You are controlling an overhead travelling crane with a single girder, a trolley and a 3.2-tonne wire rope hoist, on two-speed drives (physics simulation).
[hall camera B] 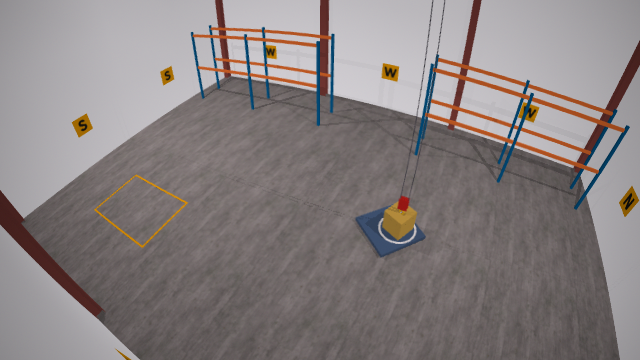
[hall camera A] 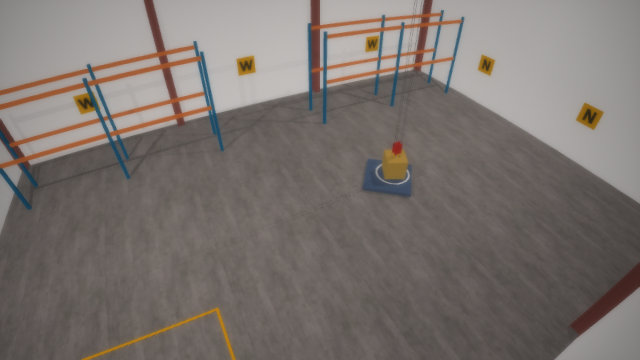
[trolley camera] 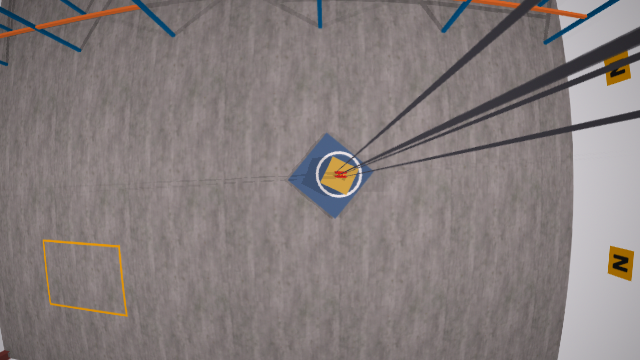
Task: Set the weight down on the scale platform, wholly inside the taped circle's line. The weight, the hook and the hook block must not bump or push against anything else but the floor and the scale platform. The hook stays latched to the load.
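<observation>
The yellow weight (hall camera A: 395, 167) (hall camera B: 399, 223) (trolley camera: 337, 184) hangs upright below the red hook block (hall camera A: 397, 148) (hall camera B: 403, 203) (trolley camera: 340, 174). My hook is small and mostly hidden between block and weight; it is latched to the weight. The weight is over the blue scale platform (hall camera A: 372, 186) (hall camera B: 382, 248) (trolley camera: 334, 208), at or very near its surface; I cannot make out a gap. In the trolley view it lies inside the white taped circle (hall camera A: 392, 183) (hall camera B: 398, 243) (trolley camera: 317, 174), close to its middle, with its corners near the line.
Blue and orange racks stand along the W wall, one rack (hall camera A: 212, 101) (hall camera B: 318, 85) to the left in both hall views and another rack (hall camera A: 325, 77) (hall camera B: 515, 137) to the right. A yellow outlined rectangle (hall camera A: 150, 334) (hall camera B: 161, 189) (trolley camera: 81, 243) is marked on the floor away from the platform.
</observation>
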